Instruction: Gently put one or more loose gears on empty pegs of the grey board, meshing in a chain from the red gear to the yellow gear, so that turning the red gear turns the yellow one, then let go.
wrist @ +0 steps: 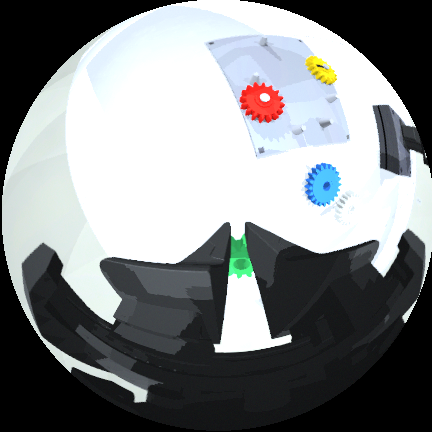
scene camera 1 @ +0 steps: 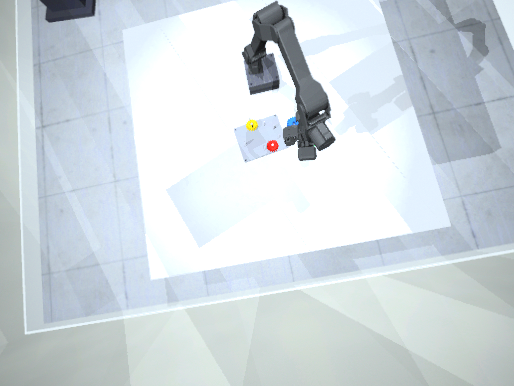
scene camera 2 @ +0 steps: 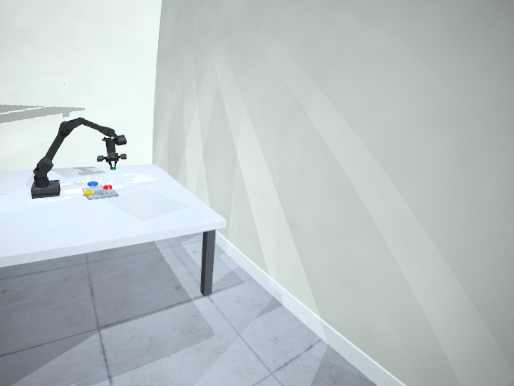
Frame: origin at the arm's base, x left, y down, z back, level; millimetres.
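Seen in the pictures: gripper, fingertip midpoint: [wrist: 236, 227] [scene camera 1: 303, 145] [scene camera 2: 113, 170]; arm's base at its link origin: [scene camera 1: 255, 67] [scene camera 2: 41, 185].
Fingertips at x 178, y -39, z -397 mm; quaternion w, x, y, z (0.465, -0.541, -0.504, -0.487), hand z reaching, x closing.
Pixels of each thing's middle, then the offset from my fingertips to it. Level surfaces: height alone.
- green gear at the middle of its body: [wrist: 240, 256] [scene camera 2: 113, 168] dx +27, dy -4, dz +4 mm
- grey board at the middle of its body: [wrist: 293, 74] [scene camera 1: 260, 136] [scene camera 2: 98, 190] dx -175, dy +80, dz +87 mm
- red gear at the middle of its body: [wrist: 261, 101] [scene camera 1: 272, 145] [scene camera 2: 107, 187] dx -121, dy +78, dz +37 mm
- yellow gear at the middle of its body: [wrist: 321, 68] [scene camera 1: 251, 125] [scene camera 2: 88, 192] dx -210, dy +78, dz +143 mm
- blue gear at the middle of its body: [wrist: 323, 184] [scene camera 1: 294, 123] [scene camera 2: 92, 183] dx -18, dy +86, dz +136 mm
- white gear at the middle of its body: [wrist: 348, 208] dx +20, dy +86, dz +215 mm
- white table at its surface level: dy +95 mm
My gripper [scene camera 2: 113, 167] [wrist: 236, 227] is shut on the green gear [scene camera 2: 113, 169] [wrist: 241, 261] and holds it above the table, beside the board. In scene camera 1 the arm hides the green gear. The grey board [scene camera 1: 242, 138] [wrist: 234, 56] carries the red gear [scene camera 1: 272, 146] [scene camera 2: 107, 187] [wrist: 261, 103] and the yellow gear [scene camera 1: 252, 125] [scene camera 2: 88, 192] [wrist: 321, 70], standing apart, with several empty pegs [wrist: 326, 123] [wrist: 299, 130] [wrist: 263, 41]. The blue gear [scene camera 1: 292, 121] [scene camera 2: 92, 184] [wrist: 323, 185] lies flat off the board. A white gear [wrist: 345, 207] lies close beside it, faint against the table.
The arm's base [scene camera 1: 262, 75] [scene camera 2: 45, 188] stands on the white table [scene camera 1: 200, 150] [scene camera 2: 165, 220], near the board's yellow-gear side. In scene camera 1 the arm reaches past the blue gear. A dark object [scene camera 1: 70, 9] stands at the upper left, beyond the table.
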